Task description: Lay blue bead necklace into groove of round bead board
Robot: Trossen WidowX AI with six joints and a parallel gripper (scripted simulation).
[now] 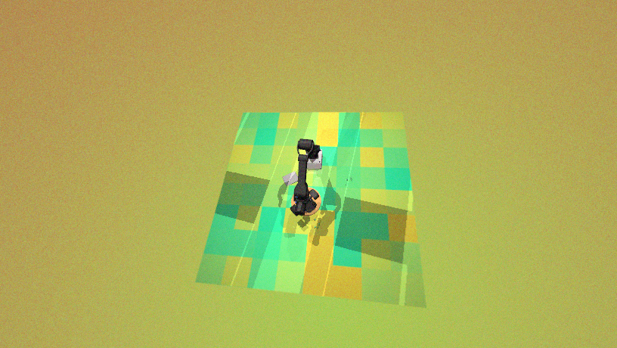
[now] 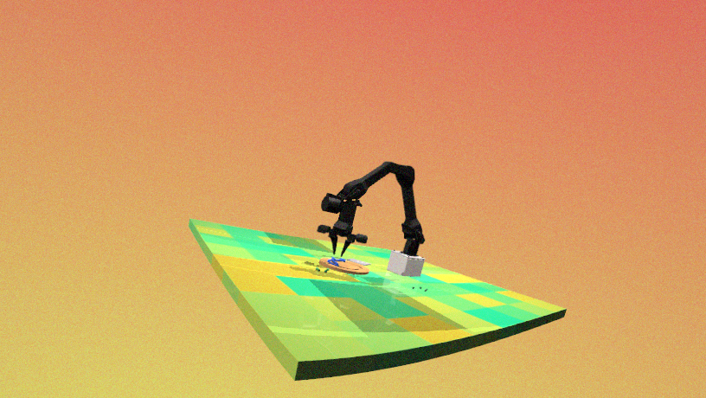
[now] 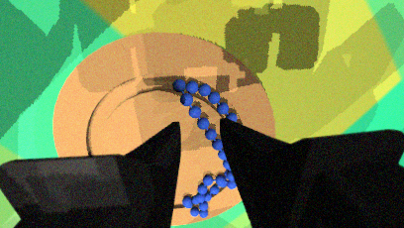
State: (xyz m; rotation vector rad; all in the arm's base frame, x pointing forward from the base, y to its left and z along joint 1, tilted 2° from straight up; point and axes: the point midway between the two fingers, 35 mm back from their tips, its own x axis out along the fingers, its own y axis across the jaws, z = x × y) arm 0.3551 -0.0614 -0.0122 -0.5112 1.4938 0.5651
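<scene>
Right now the round bead board is 50 mm behind my gripper tip and 40 mm below it. Also, from my gripper tip: flat grey piece: 230 mm behind, 110 mm to the right, 50 mm below.
</scene>
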